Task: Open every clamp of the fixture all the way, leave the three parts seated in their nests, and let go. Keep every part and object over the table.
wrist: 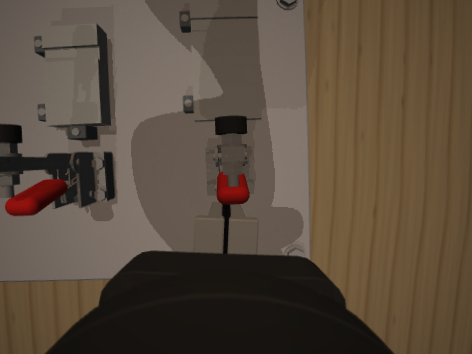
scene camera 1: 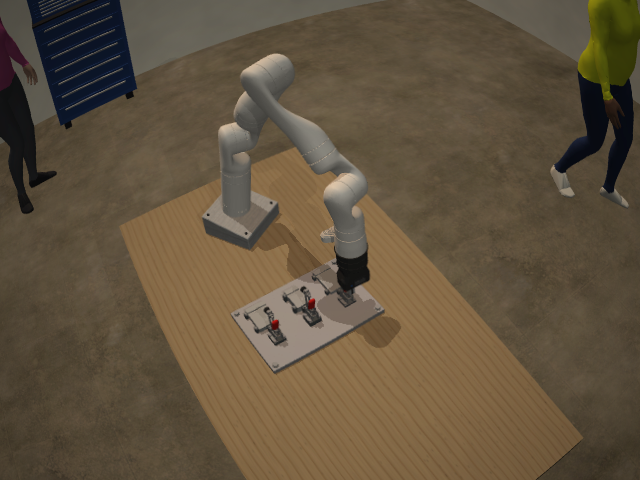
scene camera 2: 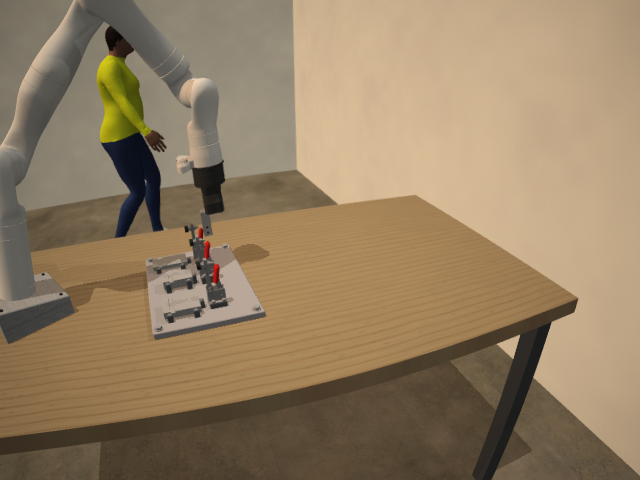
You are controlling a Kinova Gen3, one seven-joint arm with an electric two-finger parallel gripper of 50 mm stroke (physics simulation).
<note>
In view: the gripper (scene camera 2: 208, 234) and a toggle clamp (scene camera 2: 209, 271).
The gripper also shows in the wrist view (wrist: 225, 220) and in scene camera 1 (scene camera 1: 350, 291). The toggle clamp also shows in scene camera 1 (scene camera 1: 276, 335).
</note>
